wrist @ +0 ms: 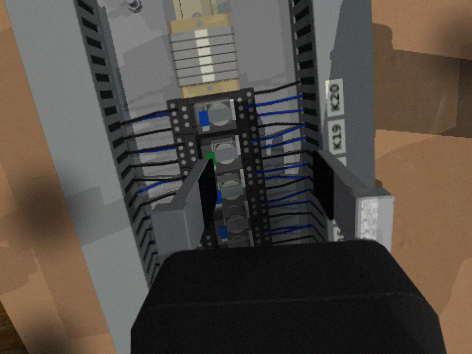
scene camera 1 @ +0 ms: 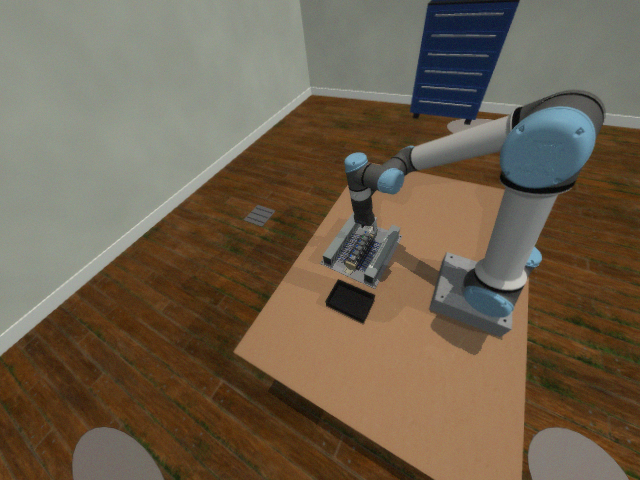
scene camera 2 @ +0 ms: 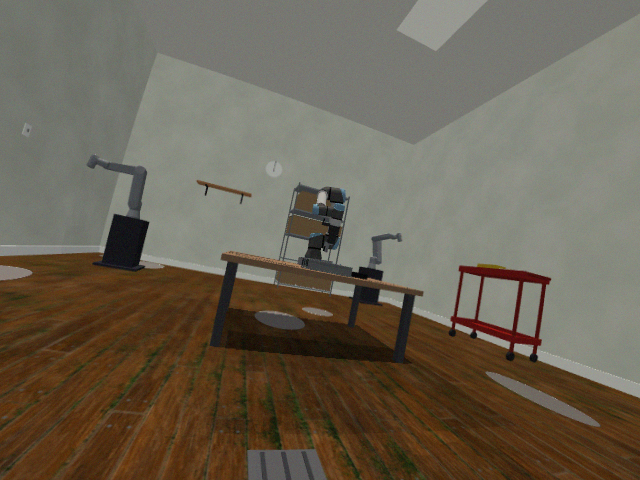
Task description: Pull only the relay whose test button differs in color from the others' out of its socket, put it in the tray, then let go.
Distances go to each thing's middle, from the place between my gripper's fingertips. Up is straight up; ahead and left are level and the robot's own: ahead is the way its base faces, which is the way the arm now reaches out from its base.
My hand is 130 mm above the relay panel (scene camera 1: 339, 266), 20 mm to the right of it and 20 mm short of it.
